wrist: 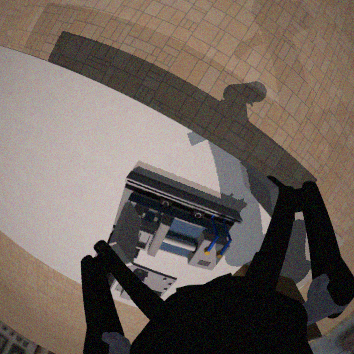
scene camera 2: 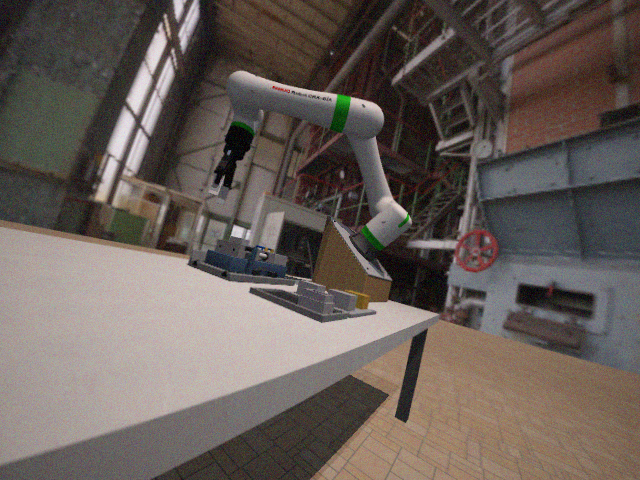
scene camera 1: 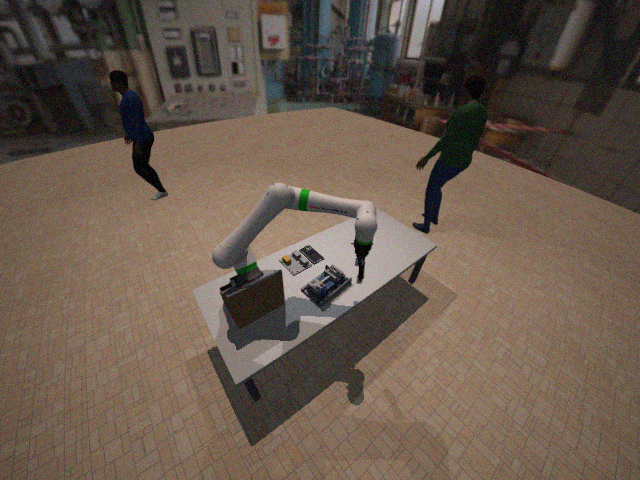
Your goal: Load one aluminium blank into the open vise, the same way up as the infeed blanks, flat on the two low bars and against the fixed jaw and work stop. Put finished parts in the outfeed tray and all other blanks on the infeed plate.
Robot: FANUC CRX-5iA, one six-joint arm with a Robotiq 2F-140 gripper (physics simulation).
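Places are measured from the arm's base along level axes (x left, y down, z back), in metres.
Pixels of known places: gripper, fingertip midpoint: (wrist: 187,193) (scene camera 2: 216,199) (scene camera 1: 358,274); arm's base, link origin: (scene camera 2: 360,248) (scene camera 1: 251,279).
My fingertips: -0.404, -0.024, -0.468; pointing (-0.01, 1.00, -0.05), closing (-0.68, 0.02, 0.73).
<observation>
For each thing: its top centre in the pictures, then the offset to it from my fingertips, as dx, dy, dz. Level surfaces: height alone.
- vise, top centre: (wrist: 172,245) (scene camera 2: 254,247) (scene camera 1: 327,276) +0.186, +0.134, +0.054
- infeed plate, top centre: (scene camera 2: 332,301) (wrist: 143,285) (scene camera 1: 295,262) +0.496, +0.225, +0.062
- yellow block, top centre: (scene camera 2: 357,293) (scene camera 1: 286,258) +0.545, +0.189, +0.105
- white table, surface height: dy +0.233
My gripper (scene camera 1: 360,274) (scene camera 2: 219,191) (wrist: 187,193) is open and empty, fingers down, above the table beside the vise. The vise (scene camera 1: 326,285) (scene camera 2: 240,264) (wrist: 186,204) has a blue body and grey jaws, standing apart; a bright cylinder shows in the gap in the wrist view, and I see no blank there. The infeed plate (scene camera 1: 295,268) (scene camera 2: 363,312) (wrist: 164,283) bears grey blanks (scene camera 1: 303,262) (scene camera 2: 343,299) and a yellow block (scene camera 1: 286,259) (scene camera 2: 360,298). The dark outfeed tray (scene camera 1: 313,255) (scene camera 2: 271,294) adjoins it; a small light thing at its back end is unclear. One finger partly hides vise and plate in the wrist view.
The brown wedge-shaped robot pedestal (scene camera 1: 254,304) (scene camera 2: 330,258) stands on the white table (scene camera 1: 395,242) (scene camera 2: 129,320) (wrist: 65,150), past the vise from the gripper. A person in green (scene camera 1: 461,134) stands beyond the table's far right; a person in blue (scene camera 1: 135,118) is at the left back.
</observation>
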